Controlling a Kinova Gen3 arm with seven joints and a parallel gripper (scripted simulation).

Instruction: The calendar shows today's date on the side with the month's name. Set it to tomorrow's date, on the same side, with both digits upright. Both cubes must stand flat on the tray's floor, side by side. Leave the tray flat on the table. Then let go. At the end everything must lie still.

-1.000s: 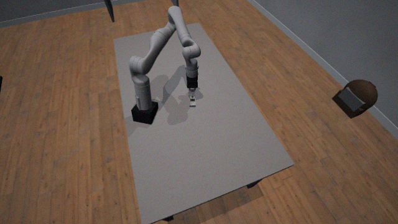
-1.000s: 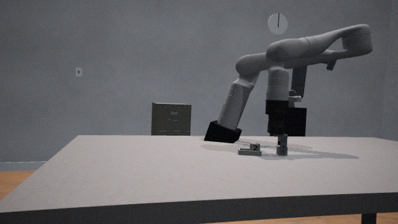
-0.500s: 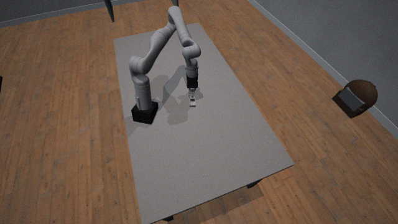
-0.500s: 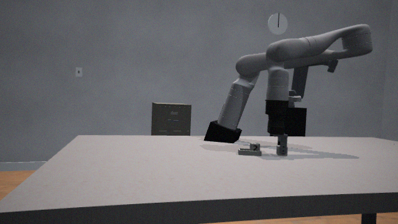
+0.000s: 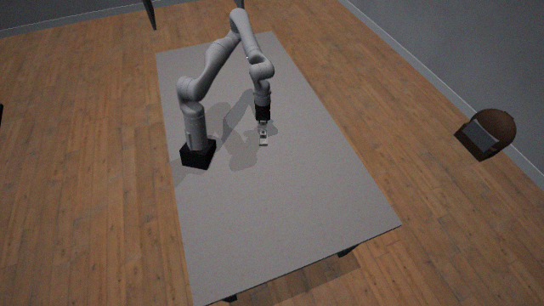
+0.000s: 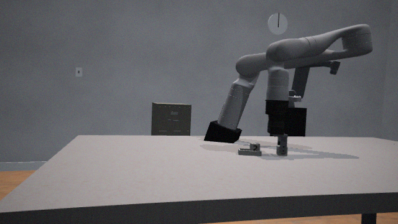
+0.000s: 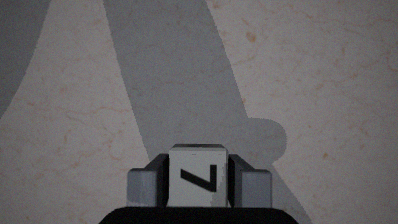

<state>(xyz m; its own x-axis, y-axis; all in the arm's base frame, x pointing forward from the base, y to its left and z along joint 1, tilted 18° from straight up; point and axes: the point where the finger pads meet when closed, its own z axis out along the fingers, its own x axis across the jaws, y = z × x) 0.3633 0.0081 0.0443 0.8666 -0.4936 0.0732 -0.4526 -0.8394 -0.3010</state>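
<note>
My hand is 10 mm above the digit cube. The rest, counted from my hand: calendar tray 100 mm to the right, 50 mm behind, 20 mm below.
</note>
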